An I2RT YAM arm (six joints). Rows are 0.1 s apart.
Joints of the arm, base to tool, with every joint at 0 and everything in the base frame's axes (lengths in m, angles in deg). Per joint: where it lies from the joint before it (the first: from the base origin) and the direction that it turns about. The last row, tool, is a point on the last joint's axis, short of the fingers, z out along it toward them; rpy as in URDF.
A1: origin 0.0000 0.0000 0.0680 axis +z
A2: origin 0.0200 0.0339 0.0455 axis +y
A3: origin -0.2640 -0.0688 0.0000 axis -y
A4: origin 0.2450 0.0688 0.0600 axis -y
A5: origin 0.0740 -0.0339 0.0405 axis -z
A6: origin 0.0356 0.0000 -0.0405 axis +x
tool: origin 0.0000 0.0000 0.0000 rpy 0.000 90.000 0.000
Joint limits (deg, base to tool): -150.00..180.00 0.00..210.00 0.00..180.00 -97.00..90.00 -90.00..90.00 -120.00..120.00
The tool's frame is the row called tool.
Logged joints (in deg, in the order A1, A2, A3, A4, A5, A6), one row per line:
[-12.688, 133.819, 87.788, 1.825, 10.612, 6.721]
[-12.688, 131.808, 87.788, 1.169, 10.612, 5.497]
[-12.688, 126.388, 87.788, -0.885, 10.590, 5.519]
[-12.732, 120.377, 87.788, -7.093, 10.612, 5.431]
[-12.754, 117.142, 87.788, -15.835, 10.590, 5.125]
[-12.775, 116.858, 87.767, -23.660, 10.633, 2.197]
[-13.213, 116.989, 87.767, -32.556, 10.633, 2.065]
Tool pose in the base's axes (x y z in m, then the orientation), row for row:
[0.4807, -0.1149, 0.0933, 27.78, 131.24, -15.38]
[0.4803, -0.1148, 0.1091, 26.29, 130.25, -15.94]
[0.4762, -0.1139, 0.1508, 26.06, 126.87, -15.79]
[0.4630, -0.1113, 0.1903, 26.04, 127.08, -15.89]
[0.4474, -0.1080, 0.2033, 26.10, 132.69, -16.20]
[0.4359, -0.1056, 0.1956, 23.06, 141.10, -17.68]
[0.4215, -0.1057, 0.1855, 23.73, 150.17, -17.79]
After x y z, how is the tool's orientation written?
As a rotation vector, in degrees.
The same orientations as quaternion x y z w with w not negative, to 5 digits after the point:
[0.19009, 0.89806, -0.10524, 0.38247]
[0.18071, 0.89532, -0.10957, 0.39210]
[0.18136, 0.88295, -0.10989, 0.41884]
[0.18109, 0.88373, -0.11050, 0.41715]
[0.17780, 0.90393, -0.11036, 0.37299]
[0.15226, 0.93167, -0.11674, 0.30851]
[0.15077, 0.95408, -0.11303, 0.23285]

